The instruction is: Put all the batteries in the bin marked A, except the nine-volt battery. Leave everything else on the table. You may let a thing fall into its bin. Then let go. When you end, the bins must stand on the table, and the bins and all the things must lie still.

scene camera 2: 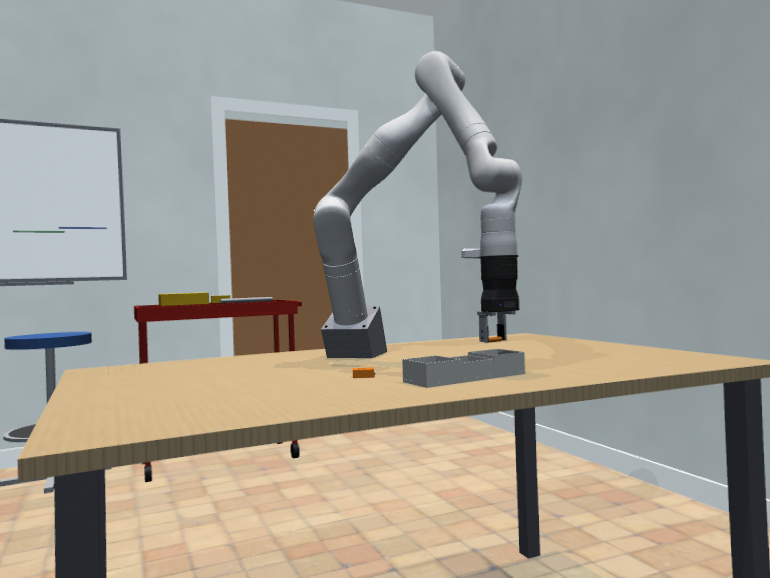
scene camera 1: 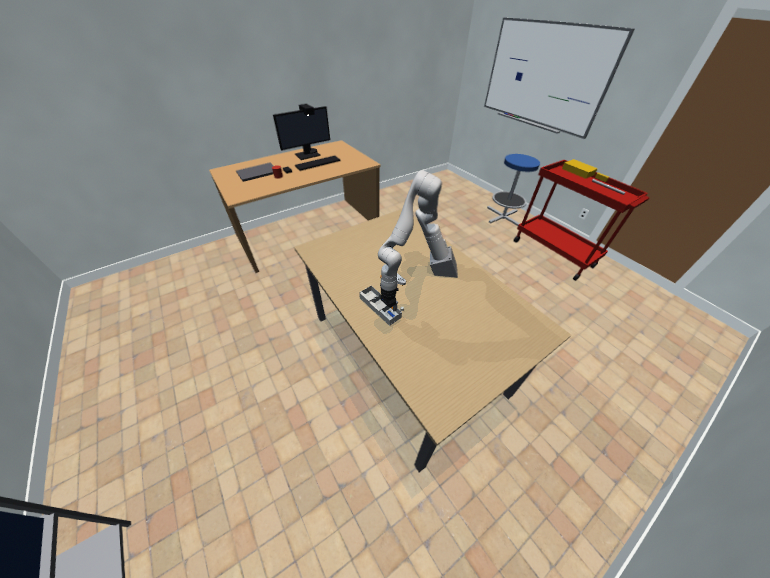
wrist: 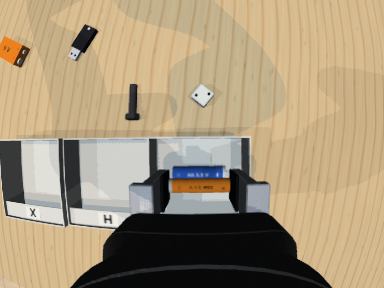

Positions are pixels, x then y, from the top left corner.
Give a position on a bin row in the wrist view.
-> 93,174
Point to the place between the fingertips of the gripper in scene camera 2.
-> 493,341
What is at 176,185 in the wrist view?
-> An orange cylindrical battery.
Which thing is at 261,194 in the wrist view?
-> The gripper.
